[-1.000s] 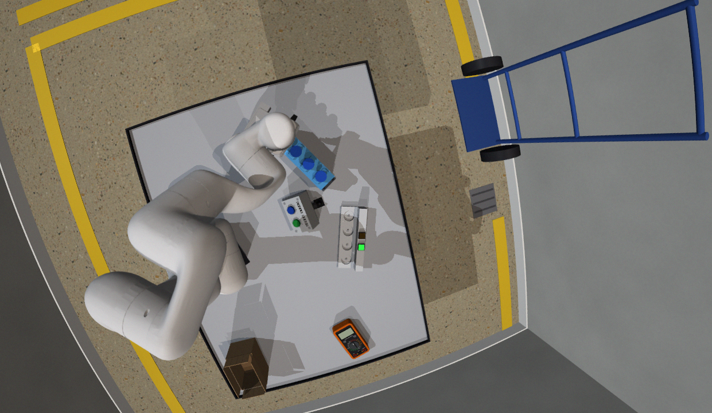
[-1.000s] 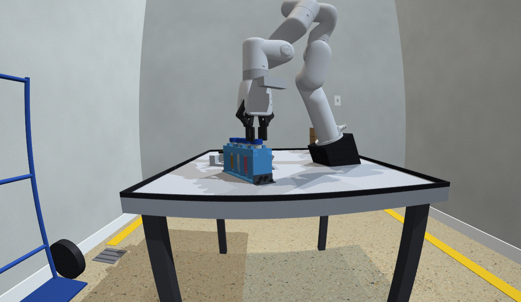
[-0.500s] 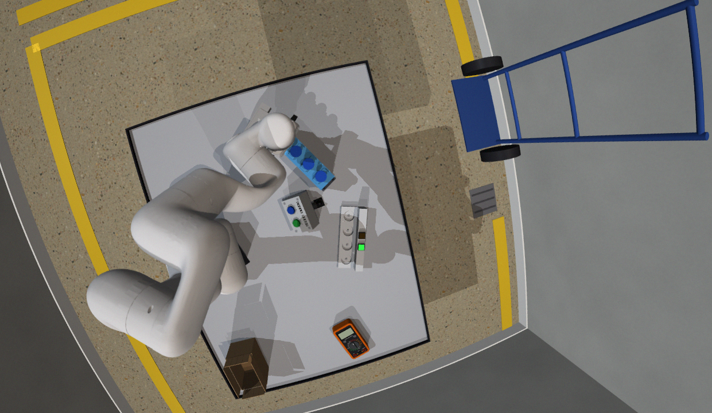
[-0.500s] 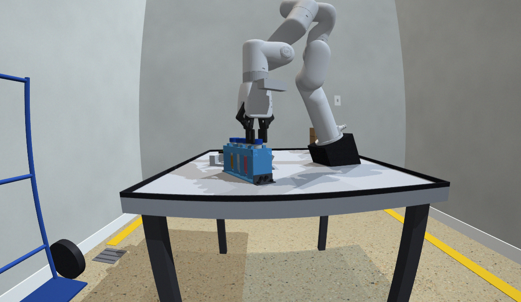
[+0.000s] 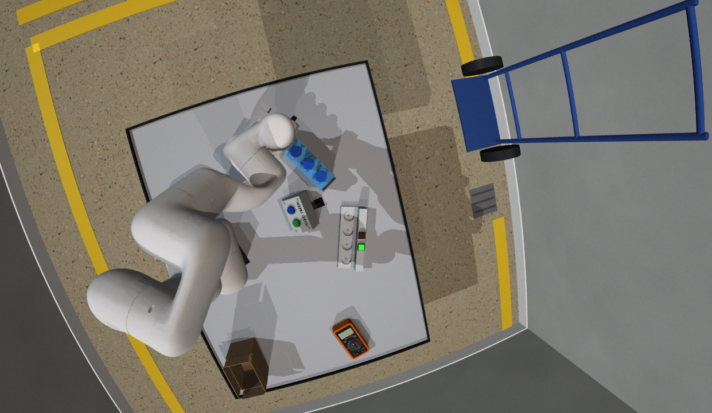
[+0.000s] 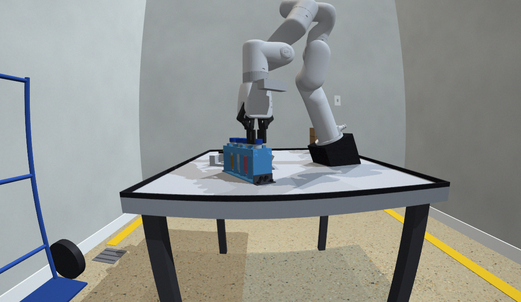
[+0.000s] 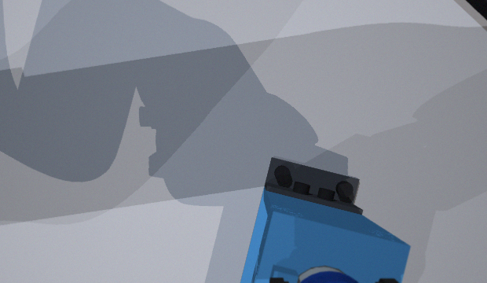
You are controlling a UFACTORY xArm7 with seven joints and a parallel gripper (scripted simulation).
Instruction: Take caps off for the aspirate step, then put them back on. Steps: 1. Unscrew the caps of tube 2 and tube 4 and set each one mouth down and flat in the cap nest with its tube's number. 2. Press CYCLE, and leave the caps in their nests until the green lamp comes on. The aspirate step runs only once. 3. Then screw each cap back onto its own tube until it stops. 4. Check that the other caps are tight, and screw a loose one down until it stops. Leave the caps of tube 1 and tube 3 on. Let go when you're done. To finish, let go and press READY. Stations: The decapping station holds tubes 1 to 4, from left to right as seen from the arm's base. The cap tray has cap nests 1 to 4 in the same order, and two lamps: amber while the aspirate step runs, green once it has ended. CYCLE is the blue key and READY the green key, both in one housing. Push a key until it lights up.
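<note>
Now: hand 150 mm to the left of the threaded tube neck, 50 mm short of it and 10 mm above it. Also, from my hand: key housing (230 mm to the right, 80 mm below, 60 mm behind); then blue cycle key (210 mm to the right, 80 mm behind, 60 mm below); then green ready key (250 mm to the right, 80 mm behind, 60 mm below).
</note>
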